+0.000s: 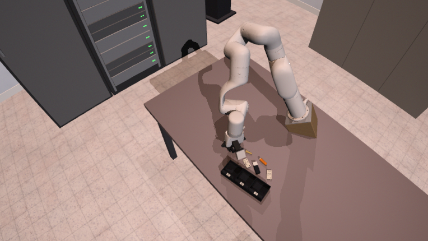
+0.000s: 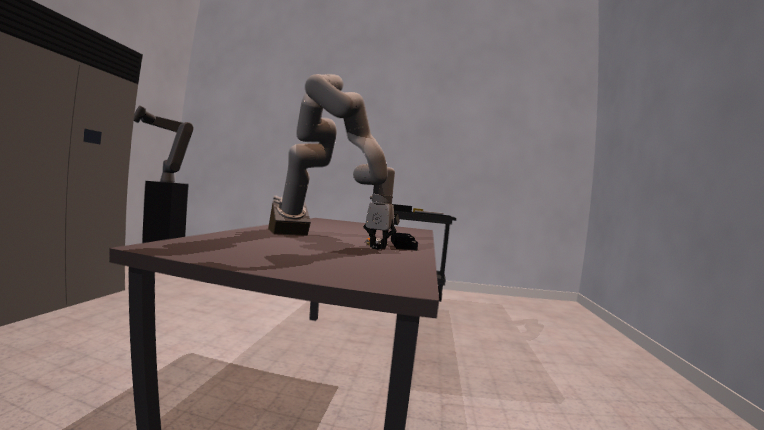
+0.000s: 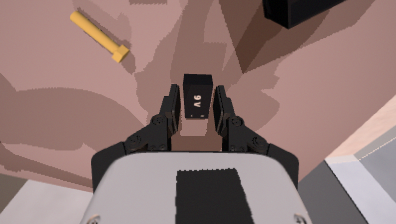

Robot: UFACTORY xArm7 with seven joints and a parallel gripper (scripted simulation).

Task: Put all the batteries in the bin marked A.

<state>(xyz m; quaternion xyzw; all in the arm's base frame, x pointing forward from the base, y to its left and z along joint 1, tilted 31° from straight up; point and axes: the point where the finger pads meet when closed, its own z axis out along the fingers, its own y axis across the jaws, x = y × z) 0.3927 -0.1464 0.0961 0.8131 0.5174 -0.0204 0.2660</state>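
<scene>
Right now my hand is 10 mm to the left of the black 9V battery and 10 mm above it. The rest, counted from my hand: black-and-white stick: 160 mm to the left, 20 mm below, 10 mm ahead; brass bolt: 80 mm to the left, 40 mm behind, 20 mm below; orange battery: 180 mm to the left, 40 mm behind, 20 mm below.
</scene>
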